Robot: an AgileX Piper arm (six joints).
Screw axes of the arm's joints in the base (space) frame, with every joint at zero. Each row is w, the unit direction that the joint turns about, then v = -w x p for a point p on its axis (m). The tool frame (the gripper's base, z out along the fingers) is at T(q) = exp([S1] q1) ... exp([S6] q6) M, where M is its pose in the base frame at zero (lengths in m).
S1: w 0 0 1 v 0.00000 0.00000 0.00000
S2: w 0 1 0 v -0.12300 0.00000 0.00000
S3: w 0 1 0 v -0.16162 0.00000 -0.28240
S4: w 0.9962 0 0.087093 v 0.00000 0.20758 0.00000
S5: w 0 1 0 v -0.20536 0.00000 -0.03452
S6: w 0.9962 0 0.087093 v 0.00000 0.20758 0.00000
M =
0.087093 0 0.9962 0.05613
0 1 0 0.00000
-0.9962 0 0.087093 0.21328
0 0 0 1
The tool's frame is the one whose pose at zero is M.
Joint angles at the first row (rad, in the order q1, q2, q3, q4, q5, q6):
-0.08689, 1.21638, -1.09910, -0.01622, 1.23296, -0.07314
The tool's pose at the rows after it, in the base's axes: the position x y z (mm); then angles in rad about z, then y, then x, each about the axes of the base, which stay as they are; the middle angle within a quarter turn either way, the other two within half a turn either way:
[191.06, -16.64, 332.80, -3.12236, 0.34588, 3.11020]
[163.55, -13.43, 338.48, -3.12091, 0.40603, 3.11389]
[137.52, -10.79, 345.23, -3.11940, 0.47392, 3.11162]
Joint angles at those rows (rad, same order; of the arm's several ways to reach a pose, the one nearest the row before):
-0.08687, 1.11488, -1.03893, 0.00000, 1.23481, -0.07312
-0.08688, 0.99914, -0.98670, 0.00944, 1.23874, -0.07313
-0.08691, 0.88820, -0.95290, 0.01376, 1.24810, -0.07316

